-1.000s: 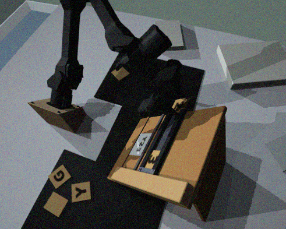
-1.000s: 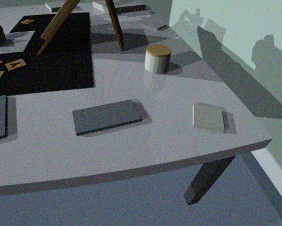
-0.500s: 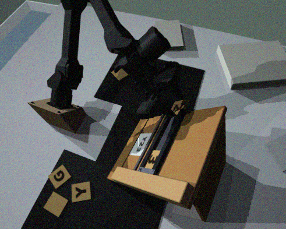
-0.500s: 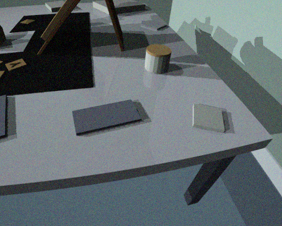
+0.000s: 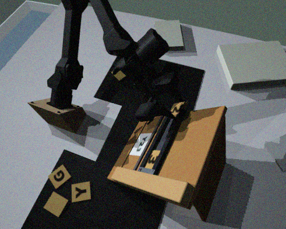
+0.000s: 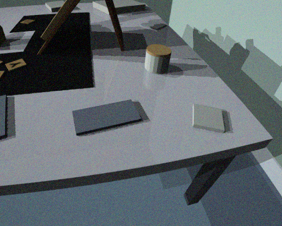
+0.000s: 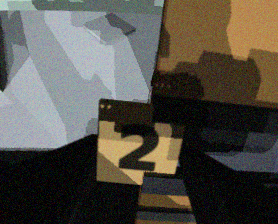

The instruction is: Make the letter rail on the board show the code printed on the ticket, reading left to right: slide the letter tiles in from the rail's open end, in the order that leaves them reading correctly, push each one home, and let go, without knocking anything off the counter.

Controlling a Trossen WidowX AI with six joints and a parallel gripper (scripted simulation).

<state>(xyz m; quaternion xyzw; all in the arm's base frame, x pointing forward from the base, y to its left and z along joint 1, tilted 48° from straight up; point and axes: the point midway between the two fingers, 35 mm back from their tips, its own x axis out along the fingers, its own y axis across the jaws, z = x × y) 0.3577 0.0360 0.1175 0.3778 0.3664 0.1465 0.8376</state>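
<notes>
Right now my gripper tip is 70 mm past the white ticket, 110 mm to the left of it and 80 mm above it. The rest, counted from my gripper tip: letter tile right at my gripper tip; lidded cylinder 290 mm ahead, 350 mm to the right, 120 mm below; thin white plate 370 mm ahead, 80 mm to the left, 150 mm below.
</notes>
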